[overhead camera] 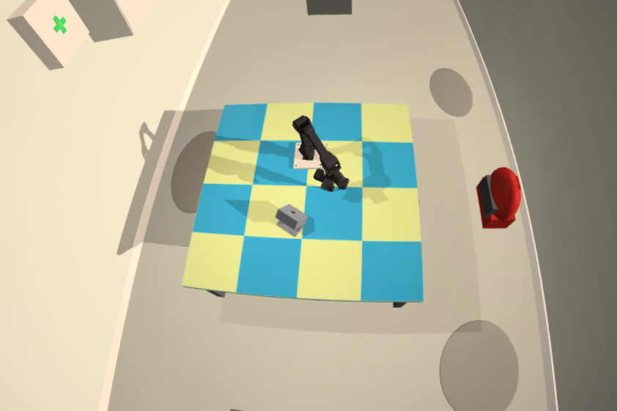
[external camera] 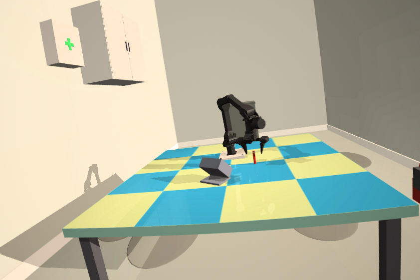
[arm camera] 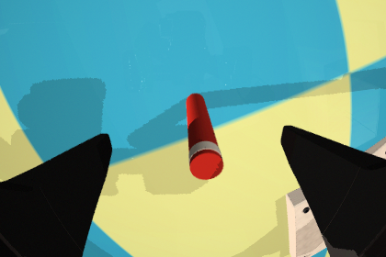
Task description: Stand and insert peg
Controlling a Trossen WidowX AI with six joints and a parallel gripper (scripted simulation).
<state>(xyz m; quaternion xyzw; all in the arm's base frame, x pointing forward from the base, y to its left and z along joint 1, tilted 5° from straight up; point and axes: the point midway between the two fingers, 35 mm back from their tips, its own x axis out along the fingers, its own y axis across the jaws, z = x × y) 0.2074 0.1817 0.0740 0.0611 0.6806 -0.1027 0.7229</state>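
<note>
Now: gripper tip right at the red peg. The rest, counted from my gripper tip: grey sloped panel: 22 cm ahead, 18 cm to the right.
</note>
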